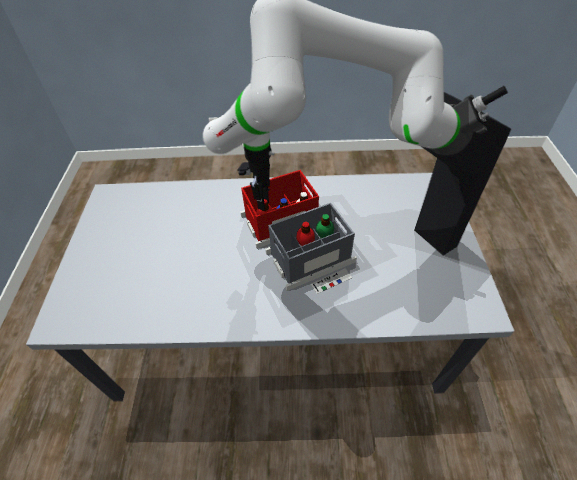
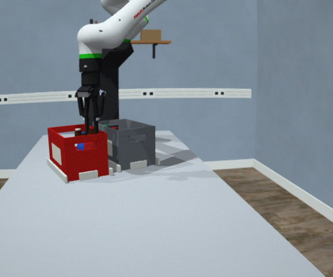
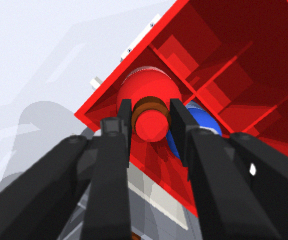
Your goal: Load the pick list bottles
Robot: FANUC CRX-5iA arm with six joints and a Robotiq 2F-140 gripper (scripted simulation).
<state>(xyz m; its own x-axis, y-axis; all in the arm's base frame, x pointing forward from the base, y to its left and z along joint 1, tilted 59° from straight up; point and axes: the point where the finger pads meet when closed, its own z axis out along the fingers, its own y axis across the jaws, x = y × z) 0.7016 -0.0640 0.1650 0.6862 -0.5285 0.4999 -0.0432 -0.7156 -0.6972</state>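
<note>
My gripper is now 60 mm past the blue-label bottle, 60 mm to the left of it and 120 mm above it. The rest, counted from my hand: white-capped bottle (130 mm behind, 120 mm to the right, 120 mm below); red crate (40 mm behind, 90 mm to the right, 120 mm below); red bottle (190 mm behind, 40 mm to the left, 120 mm below).
</note>
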